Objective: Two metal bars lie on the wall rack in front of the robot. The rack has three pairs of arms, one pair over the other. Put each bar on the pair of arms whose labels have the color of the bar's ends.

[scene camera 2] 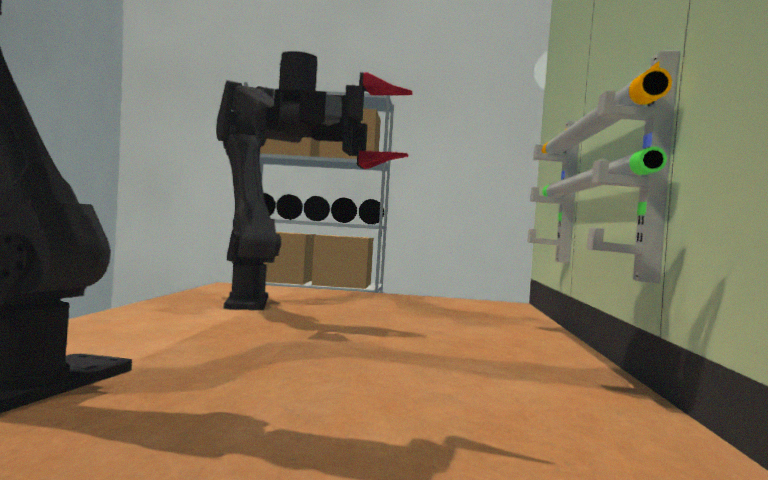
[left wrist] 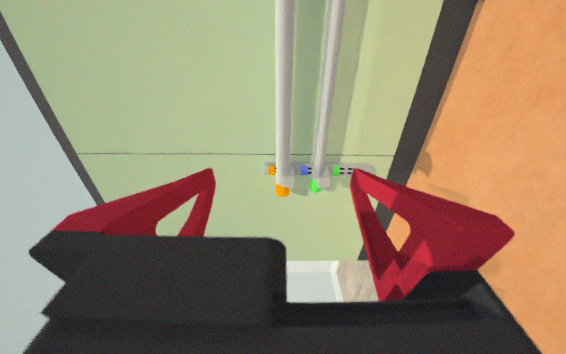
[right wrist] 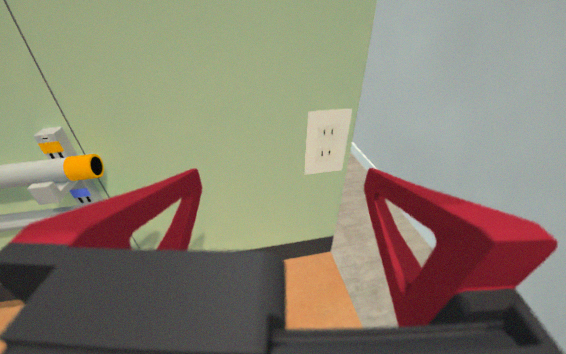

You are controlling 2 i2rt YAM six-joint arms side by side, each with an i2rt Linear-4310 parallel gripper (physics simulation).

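Frame: origin at the left arm's base, x ahead, y left, z up, level; metres.
Seen in the pictures: left gripper, fingertip midpoint: [scene camera 2: 410,123] [left wrist: 282,176]; right gripper, fingertip midpoint: [right wrist: 282,178]; left arm's base at its link origin: [scene camera 2: 247,302]; right arm's base at its link origin: [scene camera 2: 19,391].
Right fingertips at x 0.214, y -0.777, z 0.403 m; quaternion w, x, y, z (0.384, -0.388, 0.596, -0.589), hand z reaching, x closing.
Observation:
Offsets run from my right fingertips to a thing's top centre. "spot": to the spot under its first point. Level surfaces: height alone.
The thicker bar with orange ends {dx +0.276, dy +0.417, dz -0.064 m} [scene camera 2: 583,125] [left wrist: 284,90] [right wrist: 30,173] lies on the rack's top pair of arms, by the orange labels. The thinner bar with green ends {dx +0.276, dy +0.409, dz -0.144 m} [scene camera 2: 577,182] [left wrist: 327,90] [right wrist: 25,219] lies on the middle pair, by the blue labels. The bottom pair of the rack [scene camera 2: 650,263] [right wrist: 50,134], by the green labels, holds no bar. My left gripper [scene camera 2: 409,123] [left wrist: 282,176] is open and empty, apart from the rack, its fingers one above the other. My right gripper [right wrist: 282,178] is open and empty, with the orange bar end to its left in the right wrist view.
The rack hangs on a green wall [scene camera 2: 719,169] above the wooden table {dz -0.403 m} [scene camera 2: 396,384]. The right arm [scene camera 2: 45,237] stands at the left edge of scene camera 2. A shelf unit [scene camera 2: 322,161] with boxes stands behind the left arm. A wall outlet {spot: dx +0.183, dy -0.160, dz -0.100 m} [right wrist: 327,142] shows in the right wrist view.

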